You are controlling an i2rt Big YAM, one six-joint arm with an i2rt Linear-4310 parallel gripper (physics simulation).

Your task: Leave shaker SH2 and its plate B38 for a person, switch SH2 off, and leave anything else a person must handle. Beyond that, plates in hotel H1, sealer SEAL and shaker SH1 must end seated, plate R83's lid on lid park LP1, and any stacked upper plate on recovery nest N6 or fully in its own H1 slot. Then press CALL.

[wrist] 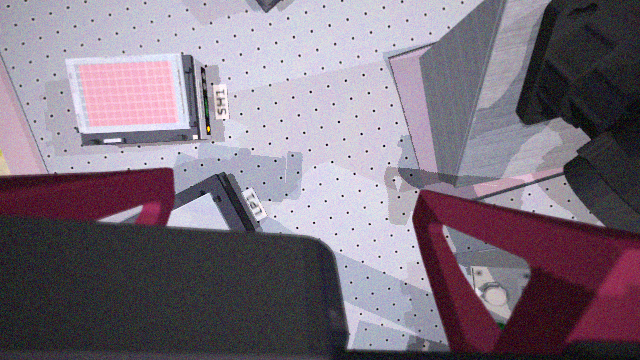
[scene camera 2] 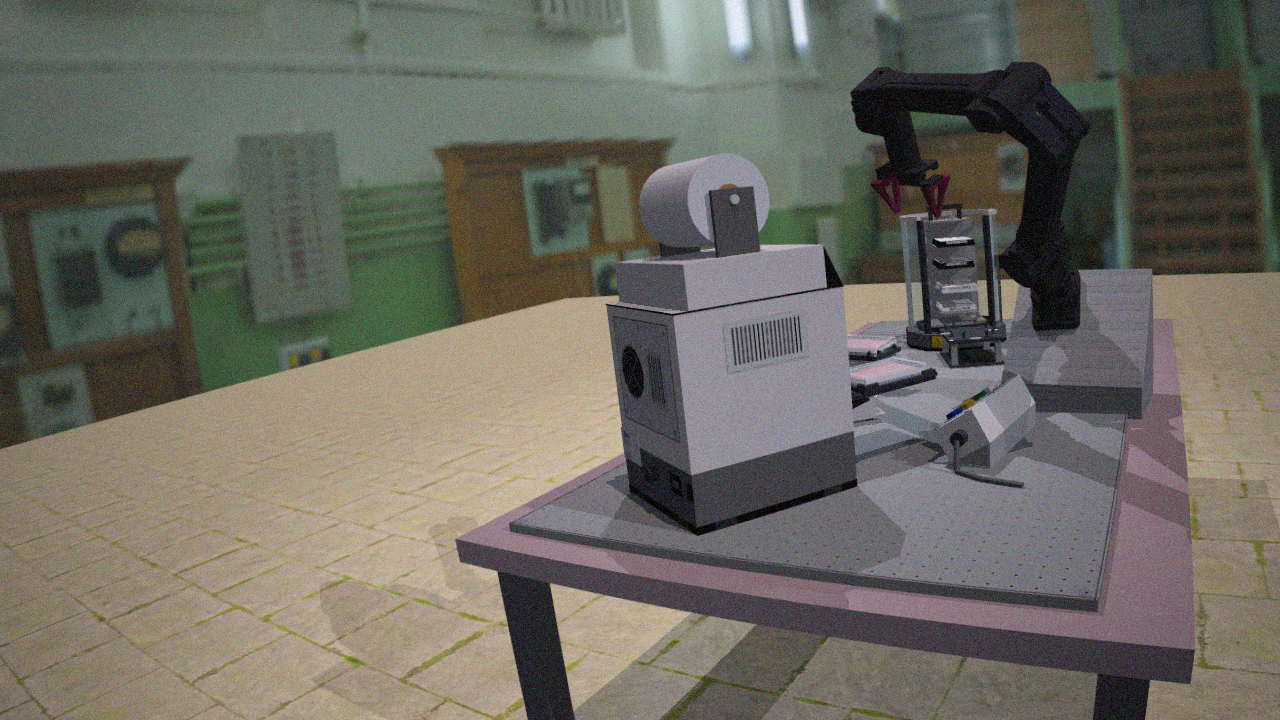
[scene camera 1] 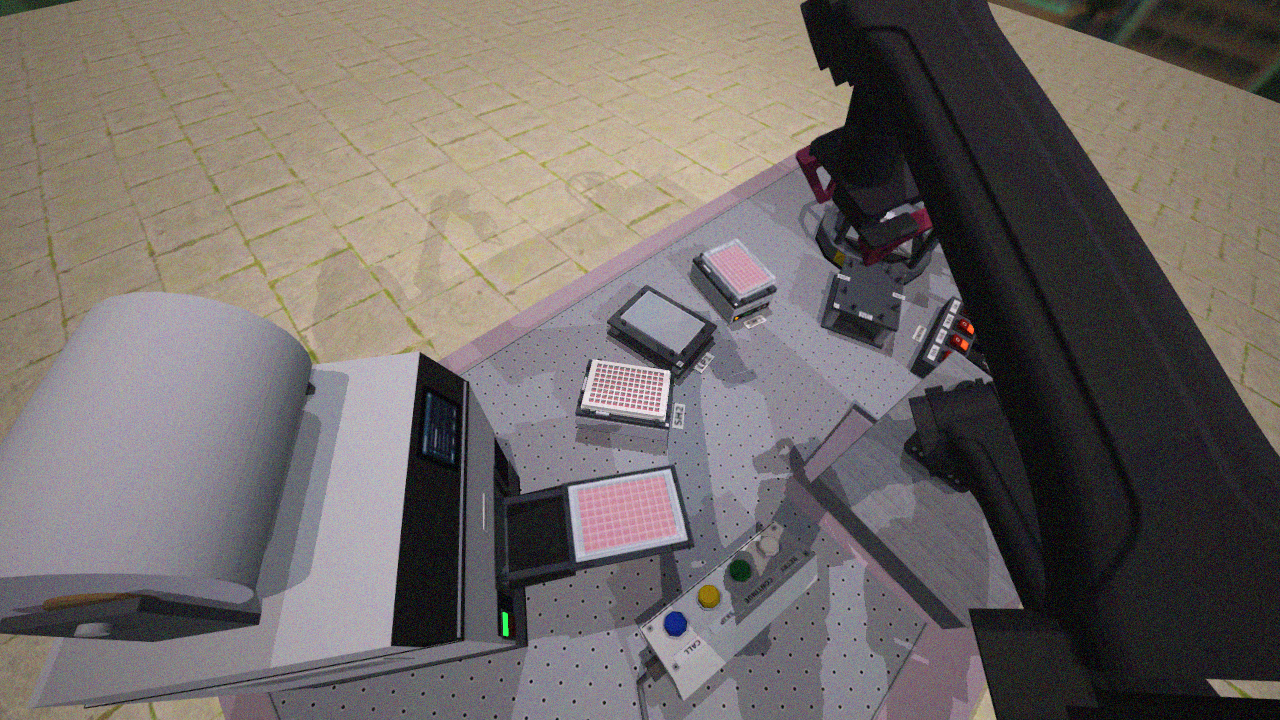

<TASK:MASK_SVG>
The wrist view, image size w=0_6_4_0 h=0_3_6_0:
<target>my gripper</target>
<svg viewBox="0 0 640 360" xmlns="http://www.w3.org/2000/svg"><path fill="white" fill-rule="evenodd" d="M0 176L0 360L640 360L639 233L488 204L422 189L417 198L412 222L422 261L451 352L347 349L349 328L336 257L332 249L320 239L297 234L167 226L175 203L174 172L169 167L107 172ZM443 225L521 257L528 263L530 279L503 330L500 329L463 274L443 234ZM143 205L141 213L134 224L98 221Z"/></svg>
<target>lidded plate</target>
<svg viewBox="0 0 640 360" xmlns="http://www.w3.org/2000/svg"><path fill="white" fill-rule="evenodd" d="M231 230L217 203L213 201L211 192L172 211L167 226Z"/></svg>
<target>pink plate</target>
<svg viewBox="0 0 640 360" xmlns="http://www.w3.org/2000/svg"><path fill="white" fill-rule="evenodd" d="M181 54L65 59L79 132L85 134L190 129Z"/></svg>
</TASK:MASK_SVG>
